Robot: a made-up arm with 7 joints.
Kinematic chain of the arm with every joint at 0, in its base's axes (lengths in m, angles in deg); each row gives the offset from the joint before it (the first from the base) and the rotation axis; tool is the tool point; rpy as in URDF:
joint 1: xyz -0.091 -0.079 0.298 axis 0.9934 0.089 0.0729
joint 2: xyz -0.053 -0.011 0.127 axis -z
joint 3: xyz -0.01 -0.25 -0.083 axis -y
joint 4: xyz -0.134 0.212 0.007 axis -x
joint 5: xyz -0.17 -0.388 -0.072 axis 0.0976 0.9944 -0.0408
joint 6: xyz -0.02 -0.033 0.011 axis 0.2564 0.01 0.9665
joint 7: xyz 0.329 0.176 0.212 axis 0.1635 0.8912 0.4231
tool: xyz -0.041 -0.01 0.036 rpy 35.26 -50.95 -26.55
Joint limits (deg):
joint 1: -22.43..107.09
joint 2: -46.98..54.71
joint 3: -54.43..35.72
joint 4: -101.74..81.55
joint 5: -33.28..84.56
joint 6: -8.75..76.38
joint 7: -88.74..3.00
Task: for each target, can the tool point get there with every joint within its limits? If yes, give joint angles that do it. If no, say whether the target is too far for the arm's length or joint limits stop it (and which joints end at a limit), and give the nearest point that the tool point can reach.
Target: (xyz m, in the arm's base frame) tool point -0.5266 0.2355 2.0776
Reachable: no: too far | nearest point -0.2870 0.0083 0.9091 | short by 1.214 m
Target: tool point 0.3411 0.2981 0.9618
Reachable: no: joint limits stop it (at a limit: joint 1, joint 2, joint 3, joint 5, joint 6, joint 7) | nearest point 0.0892 0.0962 0.6981 | short by 0.417 m
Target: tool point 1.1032 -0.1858 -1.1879
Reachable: no: too far | nearest point 0.1791 -0.1360 -0.1062 | short by 1.424 m
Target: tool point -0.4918 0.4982 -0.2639
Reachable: no: joint limits stop it (at a limit: joint 1, joint 3, joint 5, joint 6) | nearest point -0.3745 0.2878 -0.0906 | short by 0.297 m
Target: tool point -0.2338 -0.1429 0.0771
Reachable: yes | joints 40.24 -31.50 -45.40 -40.82 68.26 18.58 -29.38
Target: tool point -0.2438 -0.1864 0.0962
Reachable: yes | joints 60.45 -5.99 -12.21 -68.79 17.31 29.76 -67.63
